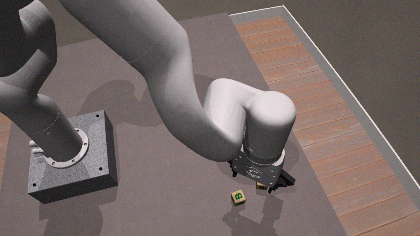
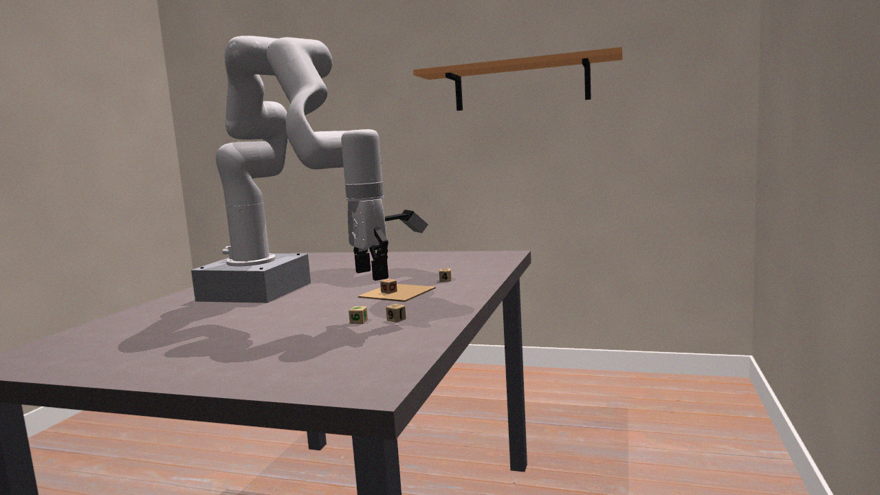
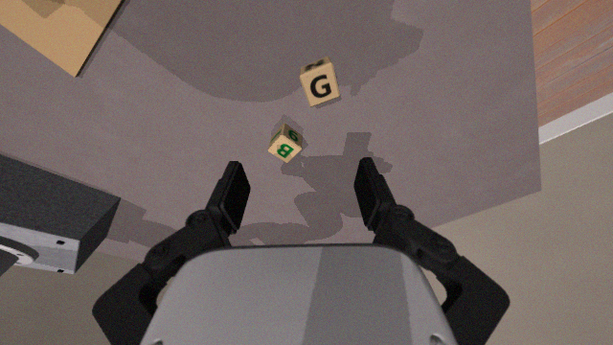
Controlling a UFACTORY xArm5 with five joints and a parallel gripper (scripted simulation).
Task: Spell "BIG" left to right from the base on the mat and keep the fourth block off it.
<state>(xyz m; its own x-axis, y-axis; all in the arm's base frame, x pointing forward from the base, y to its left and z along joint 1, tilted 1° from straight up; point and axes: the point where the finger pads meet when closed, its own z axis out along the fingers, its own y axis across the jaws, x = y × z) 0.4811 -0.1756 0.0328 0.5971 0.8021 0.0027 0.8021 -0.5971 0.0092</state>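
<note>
Now: the B block 4 cm behind my hand, 1 cm to the right of it and 9 cm below it. Also, from my hand: tan mat 8 cm behind, 24 cm to the left, 11 cm below; then G block 4 cm ahead, 2 cm to the left, 9 cm below.
</note>
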